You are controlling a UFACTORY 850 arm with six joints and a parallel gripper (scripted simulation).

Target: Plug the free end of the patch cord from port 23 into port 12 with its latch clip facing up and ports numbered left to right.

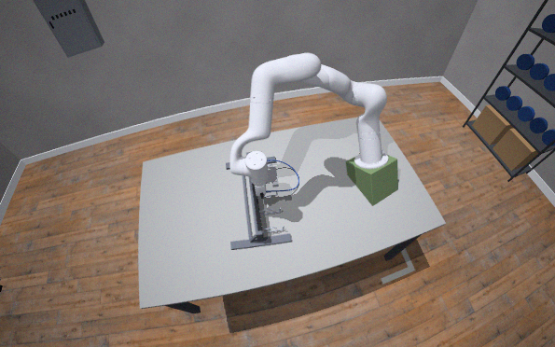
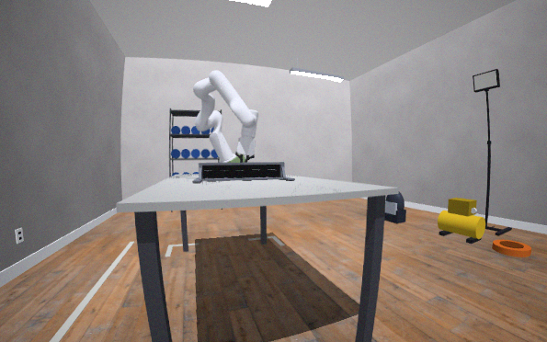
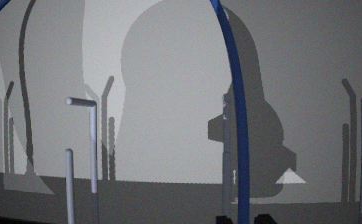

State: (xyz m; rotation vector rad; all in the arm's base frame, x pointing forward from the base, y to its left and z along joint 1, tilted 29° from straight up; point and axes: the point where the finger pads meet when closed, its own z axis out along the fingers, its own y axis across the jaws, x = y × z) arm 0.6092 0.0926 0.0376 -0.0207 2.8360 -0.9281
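My hand is 2 cm short of the plug and 1 cm above it.
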